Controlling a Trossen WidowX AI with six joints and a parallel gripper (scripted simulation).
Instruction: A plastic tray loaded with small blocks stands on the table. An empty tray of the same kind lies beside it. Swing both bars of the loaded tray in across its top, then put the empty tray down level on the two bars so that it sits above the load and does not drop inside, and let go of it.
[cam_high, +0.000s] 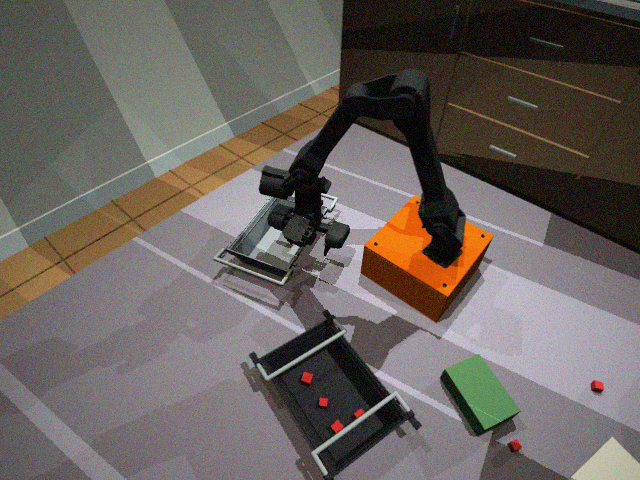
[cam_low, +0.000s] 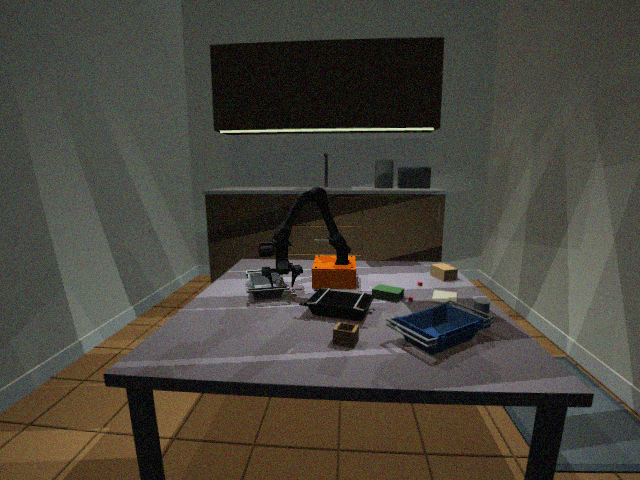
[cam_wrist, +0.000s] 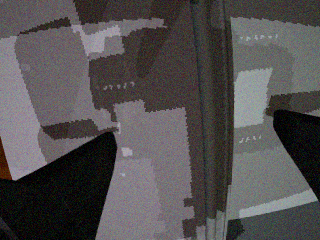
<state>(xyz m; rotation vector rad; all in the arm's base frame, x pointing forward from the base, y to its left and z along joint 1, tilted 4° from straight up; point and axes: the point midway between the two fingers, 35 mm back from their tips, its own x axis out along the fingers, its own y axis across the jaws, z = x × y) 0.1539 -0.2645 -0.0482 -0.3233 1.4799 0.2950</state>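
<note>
Right now my gripper tip is 7 cm to the left of the tray, 3 cm below it and 3 cm short of it. From my gripper tip the other things lie so: green block (49 cm to the left, 2 cm ahead, 1 cm above); brown box (46 cm ahead, 34 cm to the left); white sheet (74 cm to the left, 2 cm behind, 1 cm below).
</note>
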